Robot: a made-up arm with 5 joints. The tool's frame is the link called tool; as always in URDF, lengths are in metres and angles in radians. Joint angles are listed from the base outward. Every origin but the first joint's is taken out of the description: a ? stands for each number. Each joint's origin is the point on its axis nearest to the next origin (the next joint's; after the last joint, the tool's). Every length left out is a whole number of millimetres.
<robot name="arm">
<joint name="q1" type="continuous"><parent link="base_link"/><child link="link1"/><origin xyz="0 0 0.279"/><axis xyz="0 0 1"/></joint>
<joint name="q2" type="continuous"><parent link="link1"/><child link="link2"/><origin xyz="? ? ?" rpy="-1.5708 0 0"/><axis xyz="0 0 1"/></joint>
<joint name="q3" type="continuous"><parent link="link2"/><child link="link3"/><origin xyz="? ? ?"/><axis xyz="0 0 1"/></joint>
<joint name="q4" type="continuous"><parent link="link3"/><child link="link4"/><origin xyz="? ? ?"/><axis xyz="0 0 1"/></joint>
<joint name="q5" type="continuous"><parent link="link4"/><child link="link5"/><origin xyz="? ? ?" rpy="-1.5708 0 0"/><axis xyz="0 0 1"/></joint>
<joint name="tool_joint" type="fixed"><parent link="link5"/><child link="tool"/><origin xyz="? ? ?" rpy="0 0 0"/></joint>
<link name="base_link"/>
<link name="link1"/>
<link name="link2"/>
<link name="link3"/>
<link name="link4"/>
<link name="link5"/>
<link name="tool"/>
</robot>
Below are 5 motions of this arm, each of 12 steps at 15 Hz.
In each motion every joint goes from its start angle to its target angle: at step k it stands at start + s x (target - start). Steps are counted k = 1, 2, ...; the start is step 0. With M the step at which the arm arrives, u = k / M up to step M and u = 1 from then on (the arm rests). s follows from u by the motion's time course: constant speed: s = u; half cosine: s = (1 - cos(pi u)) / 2; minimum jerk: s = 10 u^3 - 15 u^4 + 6 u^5.
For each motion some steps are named. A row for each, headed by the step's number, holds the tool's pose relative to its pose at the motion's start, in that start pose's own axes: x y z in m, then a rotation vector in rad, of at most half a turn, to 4 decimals.
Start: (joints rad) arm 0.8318 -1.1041 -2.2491 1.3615 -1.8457
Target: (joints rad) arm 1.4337 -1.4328 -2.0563 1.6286 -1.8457
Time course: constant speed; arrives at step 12
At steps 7, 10, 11, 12:
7: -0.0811 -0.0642 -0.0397 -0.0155 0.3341 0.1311
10: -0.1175 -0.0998 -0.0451 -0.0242 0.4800 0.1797
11: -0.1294 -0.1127 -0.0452 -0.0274 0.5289 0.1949
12: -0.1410 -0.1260 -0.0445 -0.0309 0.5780 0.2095

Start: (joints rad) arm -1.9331 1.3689 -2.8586 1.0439 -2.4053
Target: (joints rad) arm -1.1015 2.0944 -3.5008 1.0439 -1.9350
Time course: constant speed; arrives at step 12
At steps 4, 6, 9, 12:
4: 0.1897 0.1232 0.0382 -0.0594 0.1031 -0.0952
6: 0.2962 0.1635 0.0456 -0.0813 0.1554 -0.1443
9: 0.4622 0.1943 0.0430 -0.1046 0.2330 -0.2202
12: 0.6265 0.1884 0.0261 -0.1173 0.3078 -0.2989

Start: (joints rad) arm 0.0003 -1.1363 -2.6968 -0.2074 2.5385
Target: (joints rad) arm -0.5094 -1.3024 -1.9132 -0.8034 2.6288
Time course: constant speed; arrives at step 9
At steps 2, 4, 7, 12:
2: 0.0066 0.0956 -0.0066 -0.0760 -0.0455 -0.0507
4: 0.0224 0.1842 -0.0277 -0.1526 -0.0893 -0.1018
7: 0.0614 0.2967 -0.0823 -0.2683 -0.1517 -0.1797
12: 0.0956 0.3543 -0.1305 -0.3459 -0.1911 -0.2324

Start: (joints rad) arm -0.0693 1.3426 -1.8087 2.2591 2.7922
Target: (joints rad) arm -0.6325 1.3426 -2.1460 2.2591 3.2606
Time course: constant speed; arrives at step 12
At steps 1, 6, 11, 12:
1: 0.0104 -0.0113 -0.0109 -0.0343 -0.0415 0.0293
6: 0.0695 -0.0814 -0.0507 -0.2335 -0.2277 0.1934
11: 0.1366 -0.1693 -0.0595 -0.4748 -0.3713 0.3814
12: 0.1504 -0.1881 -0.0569 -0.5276 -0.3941 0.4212

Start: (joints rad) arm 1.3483 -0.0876 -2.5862 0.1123 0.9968
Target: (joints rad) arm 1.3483 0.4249 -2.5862 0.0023 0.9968
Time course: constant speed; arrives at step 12
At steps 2, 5, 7, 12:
2: -0.0334 0.0517 0.0254 -0.0563 -0.0364 0.0000
5: -0.0854 0.1320 0.0538 -0.1408 -0.0911 0.0000
7: -0.1208 0.1869 0.0661 -0.1972 -0.1275 0.0000
12: -0.2107 0.3258 0.0733 -0.3380 -0.2186 0.0000

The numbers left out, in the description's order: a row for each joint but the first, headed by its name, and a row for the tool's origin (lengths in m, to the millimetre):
q2: 0 0 0
q3: 0.032 -0.172 0
q4: 0.101 0.447 0
q5: 0.121 0.154 0
tool: 0 0 0

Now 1 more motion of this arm.
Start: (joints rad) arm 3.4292 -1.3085 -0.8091 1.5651 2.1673
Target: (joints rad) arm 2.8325 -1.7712 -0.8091 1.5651 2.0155
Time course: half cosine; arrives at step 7
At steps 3, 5, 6, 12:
3: 0.0726 -0.0122 -0.0874 0.2256 0.0212 0.1272
5: 0.1302 0.0171 -0.1802 0.4828 0.0947 0.2390
6: 0.1420 0.0346 -0.2080 0.5678 0.1306 0.2693
12: 0.1452 0.0416 -0.2175 0.5980 0.1448 0.2793

